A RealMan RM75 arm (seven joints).
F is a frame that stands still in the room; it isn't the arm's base.
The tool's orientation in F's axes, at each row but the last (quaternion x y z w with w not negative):
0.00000 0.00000 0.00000 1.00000
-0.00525 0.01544 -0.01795 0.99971
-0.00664 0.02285 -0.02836 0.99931
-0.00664 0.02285 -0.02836 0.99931
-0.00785 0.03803 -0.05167 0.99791
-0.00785 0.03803 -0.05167 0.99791
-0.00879 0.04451 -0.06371 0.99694
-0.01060 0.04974 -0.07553 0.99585
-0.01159 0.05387 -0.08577 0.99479
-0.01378 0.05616 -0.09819 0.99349
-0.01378 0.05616 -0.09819 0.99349
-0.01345 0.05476 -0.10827 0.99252
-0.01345 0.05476 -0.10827 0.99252
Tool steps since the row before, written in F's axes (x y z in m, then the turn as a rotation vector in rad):
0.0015 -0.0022 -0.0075 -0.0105 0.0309 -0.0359
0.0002 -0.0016 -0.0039 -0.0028 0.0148 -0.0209
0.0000 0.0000 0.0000 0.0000 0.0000 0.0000
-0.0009 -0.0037 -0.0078 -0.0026 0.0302 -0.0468
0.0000 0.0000 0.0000 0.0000 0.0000 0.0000
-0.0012 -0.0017 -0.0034 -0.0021 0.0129 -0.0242
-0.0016 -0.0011 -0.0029 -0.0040 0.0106 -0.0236
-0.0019 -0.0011 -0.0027 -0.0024 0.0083 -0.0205
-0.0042 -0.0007 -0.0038 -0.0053 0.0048 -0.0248
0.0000 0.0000 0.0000 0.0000 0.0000 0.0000
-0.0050 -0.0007 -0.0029 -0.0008 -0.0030 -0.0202
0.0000 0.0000 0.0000 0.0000 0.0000 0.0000
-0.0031 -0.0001 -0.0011 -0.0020 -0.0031 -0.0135
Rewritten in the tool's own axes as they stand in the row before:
0.0015 -0.0022 -0.0075 -0.0105 0.0309 -0.0359
0.0004 -0.0015 -0.0039 -0.0027 0.0149 -0.0208
0.0000 0.0000 0.0000 0.0000 0.0000 0.0000
-0.0003 -0.0036 -0.0079 -0.0022 0.0307 -0.0465
0.0000 0.0000 0.0000 0.0000 0.0000 0.0000
-0.0008 -0.0017 -0.0035 -0.0016 0.0131 -0.0241
-0.0012 -0.0012 -0.0030 -0.0032 0.0106 -0.0237
-0.0014 -0.0013 -0.0029 -0.0016 0.0084 -0.0205
-0.0036 -0.0013 -0.0042 -0.0034 0.0046 -0.0252
0.0000 0.0000 0.0000 0.0000 0.0000 0.0000
-0.0044 -0.0015 -0.0035 0.0020 -0.0023 -0.0202
0.0000 0.0000 0.0000 0.0000 0.0000 0.0000
-0.0029 -0.0007 -0.0014 0.0002 -0.0029 -0.0137

